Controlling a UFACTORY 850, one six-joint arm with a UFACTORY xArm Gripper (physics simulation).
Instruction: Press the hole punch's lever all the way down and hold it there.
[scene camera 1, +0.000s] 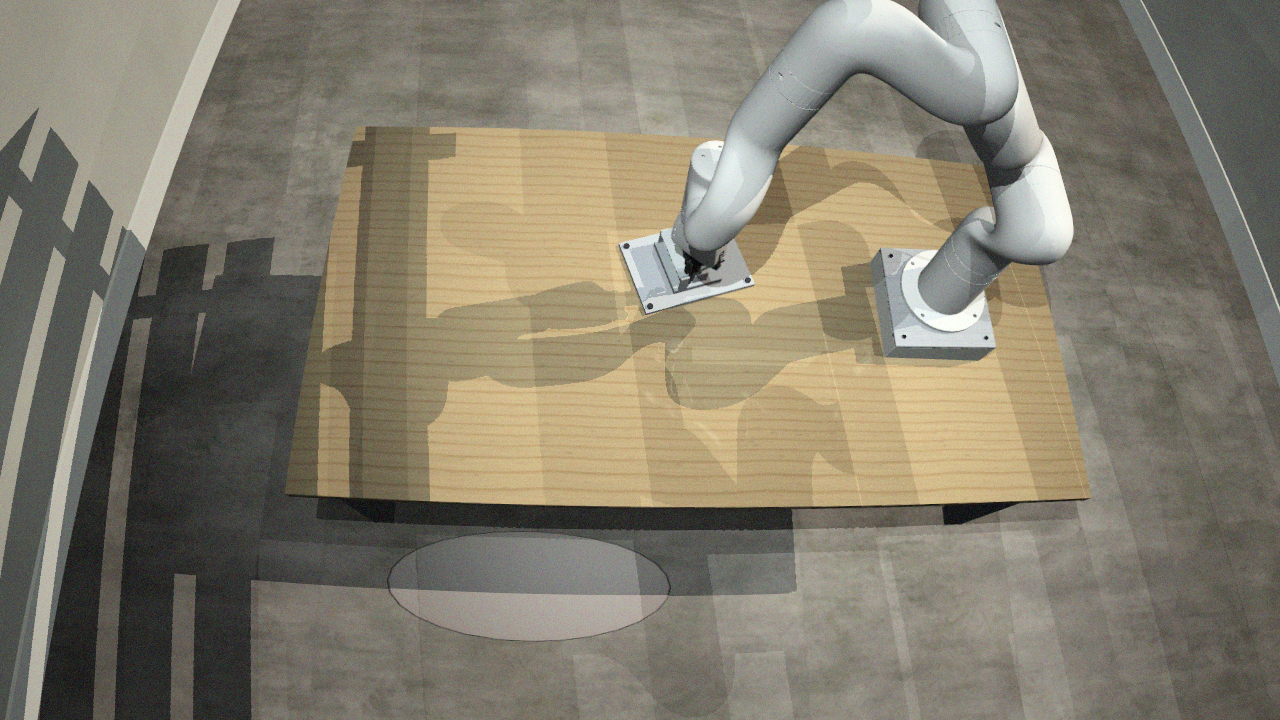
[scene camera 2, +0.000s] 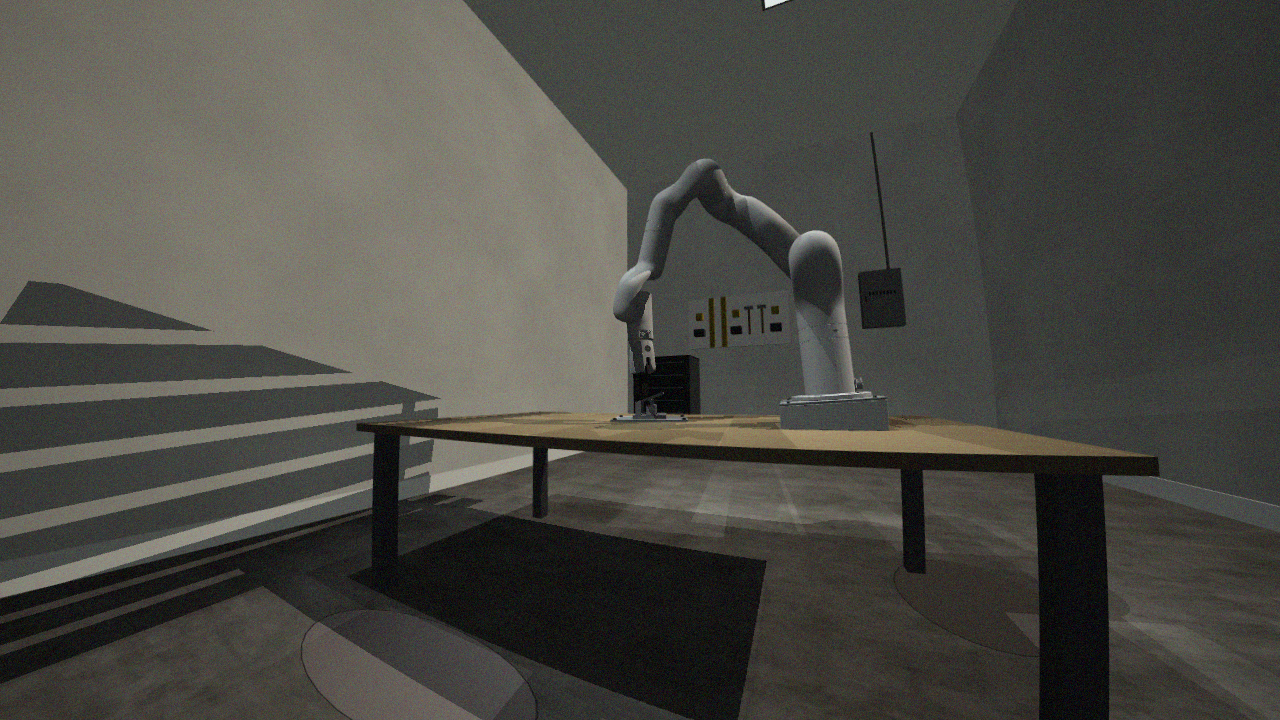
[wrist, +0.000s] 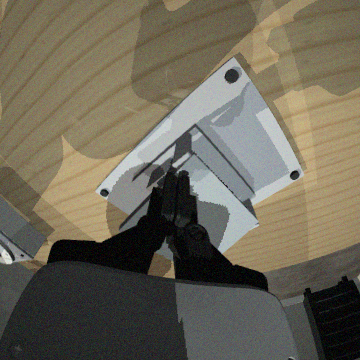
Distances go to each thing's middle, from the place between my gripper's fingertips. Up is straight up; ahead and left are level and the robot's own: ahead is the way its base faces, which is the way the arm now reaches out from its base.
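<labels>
I find the grey base plate (scene camera 1: 655, 293) 6 cm to the right of my hand and 8 cm lower than it. As for the grey lever (wrist: 225, 218), it is 1 cm below my hand and 6 cm to the right of it.
</labels>
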